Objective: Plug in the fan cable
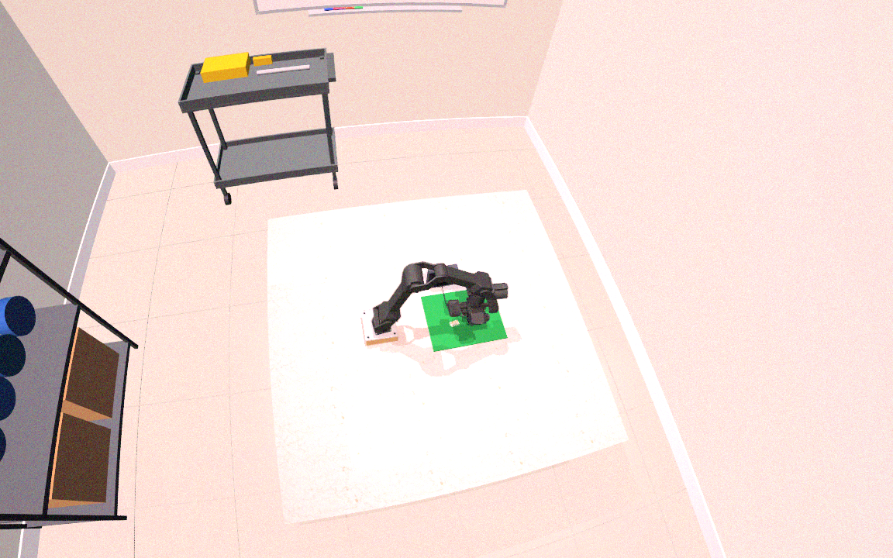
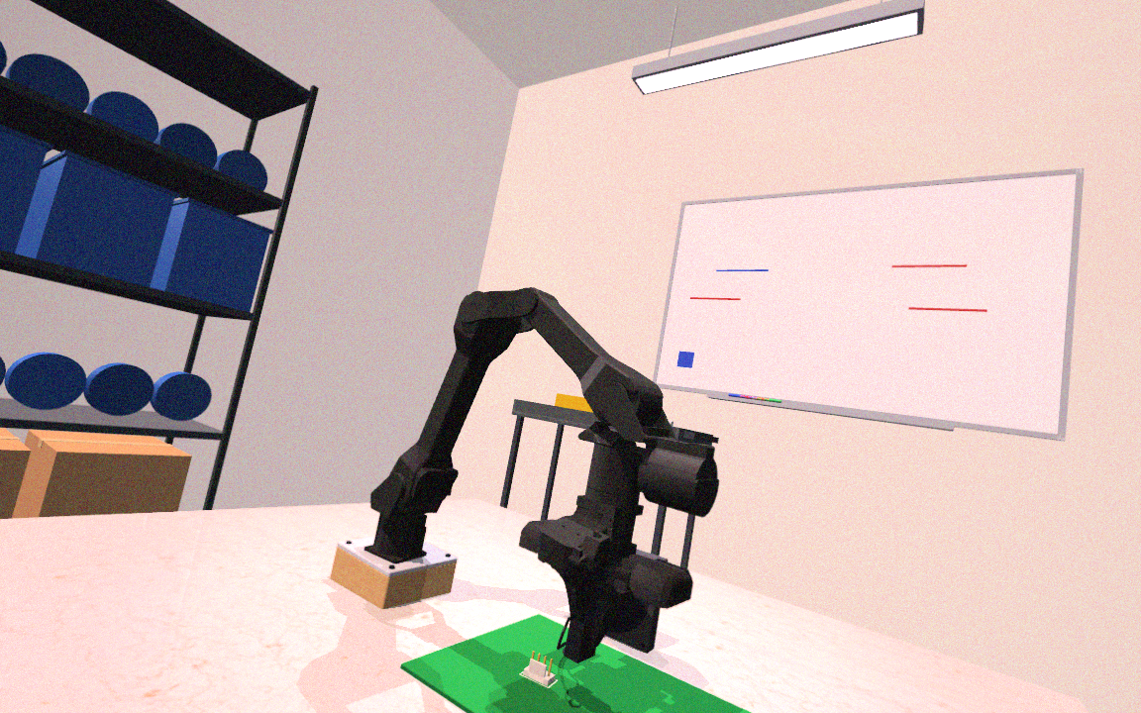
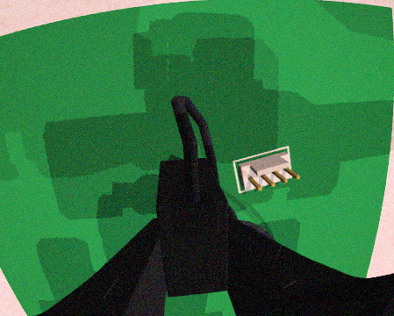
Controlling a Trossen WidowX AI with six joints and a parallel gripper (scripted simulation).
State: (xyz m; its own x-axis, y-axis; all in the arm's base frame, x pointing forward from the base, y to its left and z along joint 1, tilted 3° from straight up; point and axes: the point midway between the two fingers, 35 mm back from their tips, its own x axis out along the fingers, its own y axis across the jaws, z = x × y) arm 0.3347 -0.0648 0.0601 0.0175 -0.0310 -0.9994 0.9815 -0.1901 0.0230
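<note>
Now: the green board 30 mm to the left of my gripper tip and 80 mm below it. Also, from my gripper tip: fan 40 mm behind, 200 mm to the left; then dark plug 10 mm to the right, 10 mm above.
</note>
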